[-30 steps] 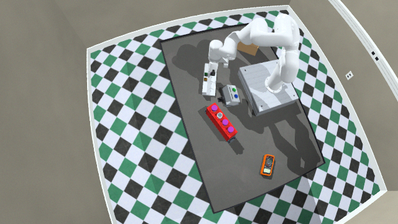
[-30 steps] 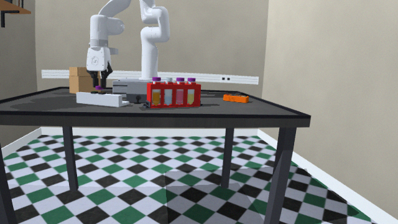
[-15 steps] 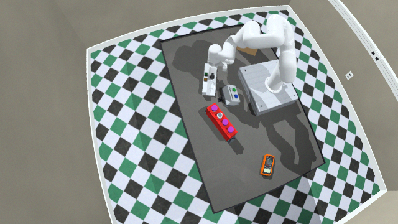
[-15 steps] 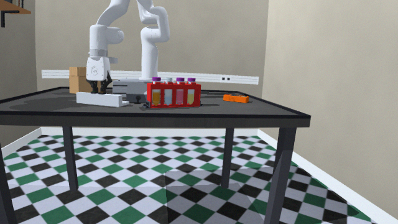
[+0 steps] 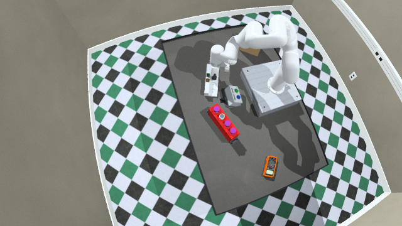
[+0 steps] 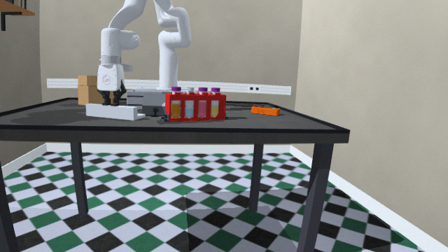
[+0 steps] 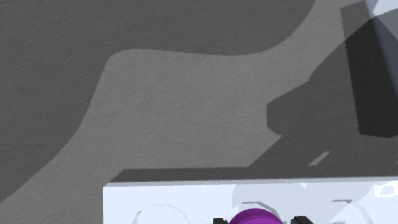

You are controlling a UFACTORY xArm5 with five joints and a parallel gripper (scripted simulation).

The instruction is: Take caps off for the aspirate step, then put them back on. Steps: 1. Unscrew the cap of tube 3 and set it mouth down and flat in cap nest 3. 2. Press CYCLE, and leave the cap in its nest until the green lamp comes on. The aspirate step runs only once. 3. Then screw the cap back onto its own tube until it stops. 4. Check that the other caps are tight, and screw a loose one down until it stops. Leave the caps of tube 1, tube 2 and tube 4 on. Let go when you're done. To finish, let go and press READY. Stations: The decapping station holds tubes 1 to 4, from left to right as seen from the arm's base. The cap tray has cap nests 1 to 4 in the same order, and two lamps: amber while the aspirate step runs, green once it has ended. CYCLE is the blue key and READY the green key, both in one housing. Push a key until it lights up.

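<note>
Now: the blue cycle key 20 cm to the left of my hand, 8 cm behind it and 2 cm above it. Also, from my hand: table edge 28 cm ahead, 20 cm to the left, 4 cm below; green ready key 16 cm to the left, 9 cm behind, 2 cm above; grey key housing 18 cm to the left, 7 cm behind, 1 cm above.
</note>
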